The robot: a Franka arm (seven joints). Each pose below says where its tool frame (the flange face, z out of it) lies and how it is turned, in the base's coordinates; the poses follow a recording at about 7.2 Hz.
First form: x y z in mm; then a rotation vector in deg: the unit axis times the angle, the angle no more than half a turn.
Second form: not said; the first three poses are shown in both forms.
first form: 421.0 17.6 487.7 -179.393 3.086 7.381
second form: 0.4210 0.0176 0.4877 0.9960 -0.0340 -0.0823 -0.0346 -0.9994 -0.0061
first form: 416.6 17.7 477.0 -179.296 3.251 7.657
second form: 0.4166 0.0177 0.4770 0.9957 -0.0358 -0.0854 -0.0366 -0.9993 -0.0074
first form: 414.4 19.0 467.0 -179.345 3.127 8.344
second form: 0.4144 0.0190 0.4670 0.9951 -0.0344 -0.0930 -0.0351 -0.9994 -0.0059
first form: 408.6 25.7 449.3 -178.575 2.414 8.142
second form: 0.4086 0.0257 0.4493 0.9955 -0.0260 -0.0913 -0.0279 -0.9994 -0.0201
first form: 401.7 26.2 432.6 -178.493 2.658 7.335
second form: 0.4017 0.0262 0.4326 0.9962 -0.0288 -0.0824 -0.0307 -0.9993 -0.0221
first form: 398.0 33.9 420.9 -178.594 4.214 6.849
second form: 0.3980 0.0339 0.4209 0.9960 -0.0463 -0.0770 -0.0479 -0.9987 -0.0196
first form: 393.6 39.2 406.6 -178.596 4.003 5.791
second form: 0.3936 0.0392 0.4066 0.9969 -0.0440 -0.0652 -0.0455 -0.9988 -0.0206
